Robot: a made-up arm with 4 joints. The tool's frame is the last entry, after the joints. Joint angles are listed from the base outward.
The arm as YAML. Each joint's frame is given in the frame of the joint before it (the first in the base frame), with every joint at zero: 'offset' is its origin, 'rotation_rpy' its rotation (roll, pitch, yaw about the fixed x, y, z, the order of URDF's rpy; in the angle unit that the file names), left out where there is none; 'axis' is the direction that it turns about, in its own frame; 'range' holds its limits. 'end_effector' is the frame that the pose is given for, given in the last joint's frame.
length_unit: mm
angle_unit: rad
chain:
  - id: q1
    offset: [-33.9, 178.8, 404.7]
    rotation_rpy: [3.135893, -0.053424, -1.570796]
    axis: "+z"
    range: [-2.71, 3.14]
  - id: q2
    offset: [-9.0, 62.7, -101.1]
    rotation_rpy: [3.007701, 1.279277, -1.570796]
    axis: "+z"
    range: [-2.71, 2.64]
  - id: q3
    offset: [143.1, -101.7, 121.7]
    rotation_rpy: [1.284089, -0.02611, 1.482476]
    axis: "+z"
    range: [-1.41, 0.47]
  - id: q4
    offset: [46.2, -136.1, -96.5]
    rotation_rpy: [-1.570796, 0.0, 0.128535]
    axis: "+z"
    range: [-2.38, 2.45]
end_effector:
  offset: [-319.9, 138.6, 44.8]
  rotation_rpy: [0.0, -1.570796, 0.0]
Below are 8 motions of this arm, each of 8 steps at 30 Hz.
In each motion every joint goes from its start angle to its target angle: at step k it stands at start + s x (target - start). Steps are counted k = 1, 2, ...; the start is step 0. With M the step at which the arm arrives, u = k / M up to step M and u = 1 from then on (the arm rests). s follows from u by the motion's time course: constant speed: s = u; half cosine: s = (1 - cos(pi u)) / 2; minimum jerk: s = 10 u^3 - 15 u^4 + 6 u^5.
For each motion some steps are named. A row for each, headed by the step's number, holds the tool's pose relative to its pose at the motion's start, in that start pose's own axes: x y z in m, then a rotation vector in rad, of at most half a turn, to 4 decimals.
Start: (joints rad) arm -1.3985 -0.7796 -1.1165 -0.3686
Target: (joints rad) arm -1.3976 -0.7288 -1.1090 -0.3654
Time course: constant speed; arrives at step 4
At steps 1, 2, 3, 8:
1: -0.0031 -0.0037 -0.0007 0.0076 -0.0086 0.0075
2: -0.0062 -0.0075 -0.0015 0.0153 -0.0171 0.0149
3: -0.0093 -0.0112 -0.0023 0.0230 -0.0257 0.0224
8: -0.0123 -0.0150 -0.0032 0.0307 -0.0342 0.0298

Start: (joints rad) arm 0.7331 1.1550 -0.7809 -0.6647
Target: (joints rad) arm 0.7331 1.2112 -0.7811 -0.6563
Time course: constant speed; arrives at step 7
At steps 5, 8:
5: -0.0078 -0.0134 -0.0009 0.0372 -0.0227 0.0109
8: -0.0108 -0.0188 -0.0014 0.0521 -0.0317 0.0153

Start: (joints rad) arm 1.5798 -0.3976 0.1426 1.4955
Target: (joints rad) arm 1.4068 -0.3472 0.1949 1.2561
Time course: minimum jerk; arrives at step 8
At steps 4, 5, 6, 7, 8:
4: -0.0387 0.0318 -0.0145 -0.1051 -0.0566 0.1055
5: -0.0575 0.0441 -0.0228 -0.1524 -0.0858 0.1512
6: -0.0723 0.0526 -0.0300 -0.1884 -0.1095 0.1852
7: -0.0800 0.0567 -0.0339 -0.2068 -0.1222 0.2022
8: -0.0814 0.0574 -0.0347 -0.2101 -0.1245 0.2053

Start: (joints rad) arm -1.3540 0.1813 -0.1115 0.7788
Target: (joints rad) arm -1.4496 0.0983 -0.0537 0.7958
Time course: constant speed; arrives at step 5
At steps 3, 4, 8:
3: -0.0248 0.0154 -0.0055 -0.0369 -0.0491 0.0608
4: -0.0332 0.0201 -0.0077 -0.0492 -0.0655 0.0811
8: -0.0416 0.0246 -0.0100 -0.0615 -0.0819 0.1013

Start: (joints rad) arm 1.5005 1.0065 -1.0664 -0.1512
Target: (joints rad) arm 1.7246 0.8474 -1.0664 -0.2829
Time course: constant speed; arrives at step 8
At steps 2, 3, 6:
2: 0.0255 0.0112 -0.0008 -0.0261 0.0561 -0.0528
3: 0.0387 0.0163 -0.0018 -0.0394 0.0854 -0.0780
6: 0.0801 0.0295 -0.0073 -0.0799 0.1776 -0.1484

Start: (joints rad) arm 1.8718 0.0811 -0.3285 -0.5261
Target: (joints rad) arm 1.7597 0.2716 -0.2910 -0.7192
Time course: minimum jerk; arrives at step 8
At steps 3, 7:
3: -0.0162 0.0008 -0.0071 -0.0037 -0.0528 -0.0209
7: -0.0527 0.0059 -0.0285 -0.0133 -0.1854 -0.0834

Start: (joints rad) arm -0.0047 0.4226 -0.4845 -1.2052
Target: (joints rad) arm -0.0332 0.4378 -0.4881 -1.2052
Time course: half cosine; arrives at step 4
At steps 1, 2, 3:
1: -0.0009 -0.0005 0.0001 0.0016 -0.0034 -0.0030
2: -0.0031 -0.0017 0.0002 0.0056 -0.0116 -0.0103
3: -0.0054 -0.0028 0.0002 0.0095 -0.0198 -0.0175

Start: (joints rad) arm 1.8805 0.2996 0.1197 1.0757
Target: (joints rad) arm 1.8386 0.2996 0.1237 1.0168
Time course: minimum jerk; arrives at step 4
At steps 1, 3, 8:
1: -0.0010 0.0020 -0.0008 -0.0058 -0.0014 0.0045
3: -0.0095 0.0172 -0.0070 -0.0500 -0.0128 0.0389
8: -0.0107 0.0192 -0.0079 -0.0558 -0.0145 0.0434

